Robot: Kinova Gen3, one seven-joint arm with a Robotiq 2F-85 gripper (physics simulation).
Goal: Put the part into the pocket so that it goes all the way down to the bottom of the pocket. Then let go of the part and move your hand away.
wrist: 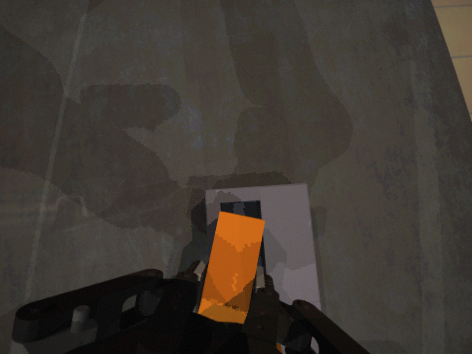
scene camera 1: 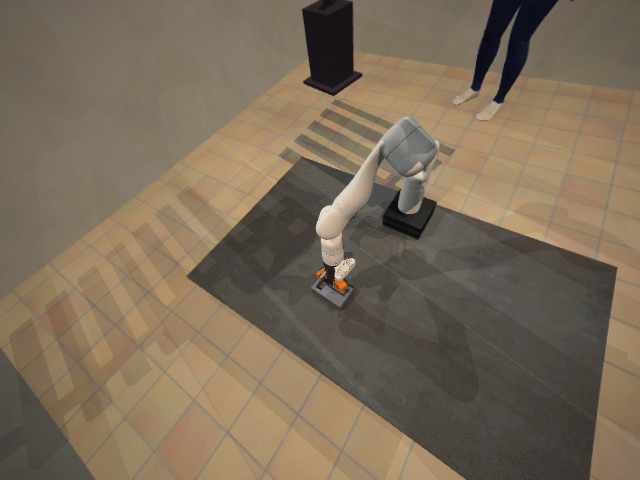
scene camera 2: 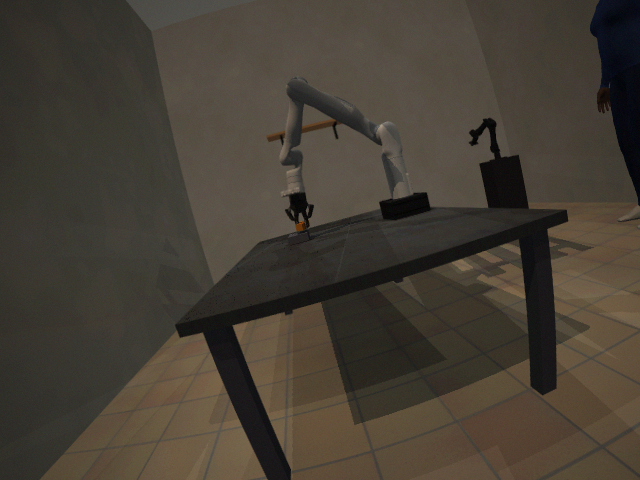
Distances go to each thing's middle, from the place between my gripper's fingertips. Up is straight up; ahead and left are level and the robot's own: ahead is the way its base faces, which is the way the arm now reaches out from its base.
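From my hand: orange part [wrist: 226,296], 1 cm to the right, 2 cm above; grey block [wrist: 287,254], 3 cm ahead, 3 cm below.
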